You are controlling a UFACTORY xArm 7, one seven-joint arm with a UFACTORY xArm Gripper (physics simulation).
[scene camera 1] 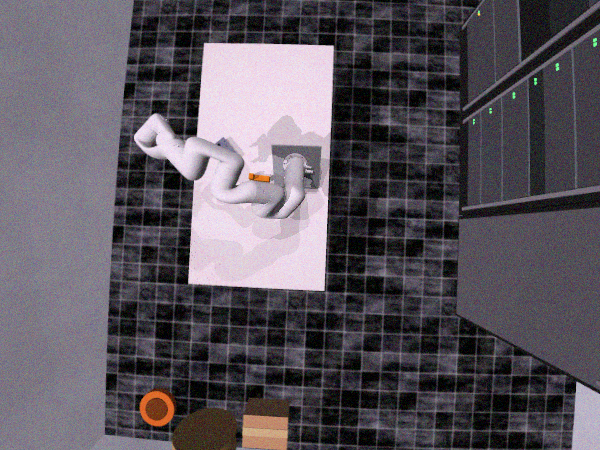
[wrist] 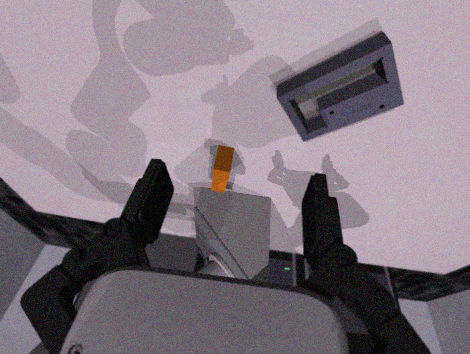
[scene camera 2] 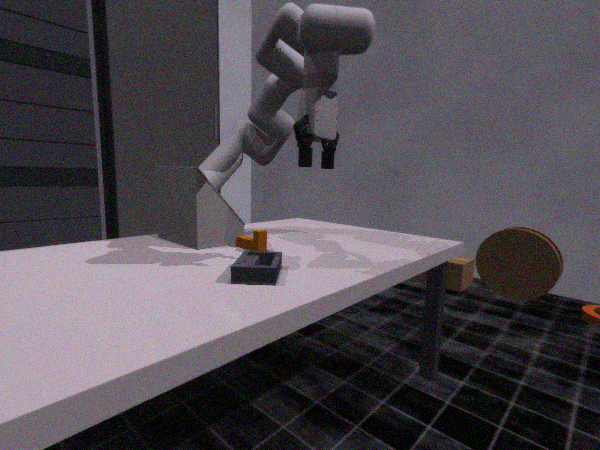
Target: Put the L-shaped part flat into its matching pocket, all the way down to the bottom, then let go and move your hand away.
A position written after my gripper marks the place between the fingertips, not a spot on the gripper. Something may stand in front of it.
My gripper (scene camera 2: 316, 167) is open, with nothing in its grasp. The table carries an orange L-shaped part (wrist: 222, 167).
My gripper is seen too in the wrist view (wrist: 236, 180).
